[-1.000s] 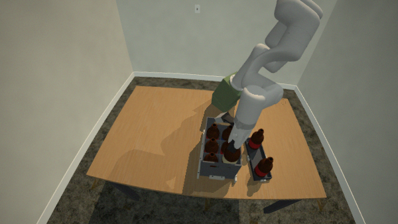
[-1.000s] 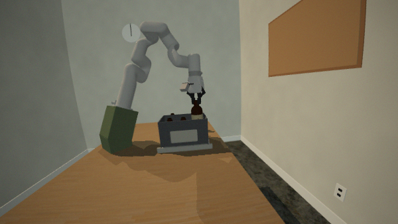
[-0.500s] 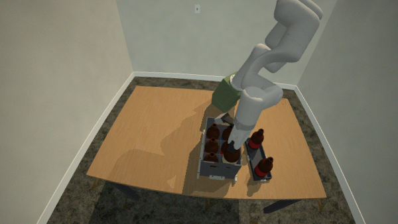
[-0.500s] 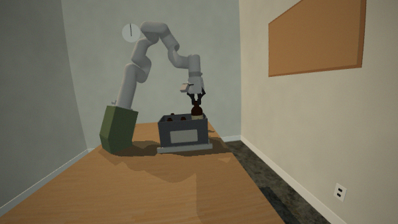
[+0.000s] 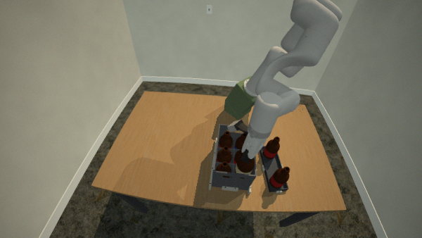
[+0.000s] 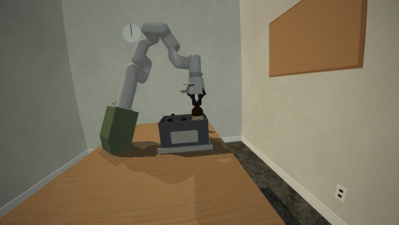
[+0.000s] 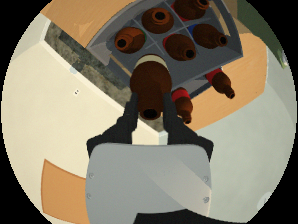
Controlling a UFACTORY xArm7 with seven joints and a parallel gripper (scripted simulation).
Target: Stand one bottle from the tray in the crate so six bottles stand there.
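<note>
Right now the bottle is 70 mm below my hand. From my hand the other things lie so: grey crate (80 mm behind, 50 mm to the right, 170 mm below); narrow tray (110 mm behind, 180 mm to the left, 250 mm below).
</note>
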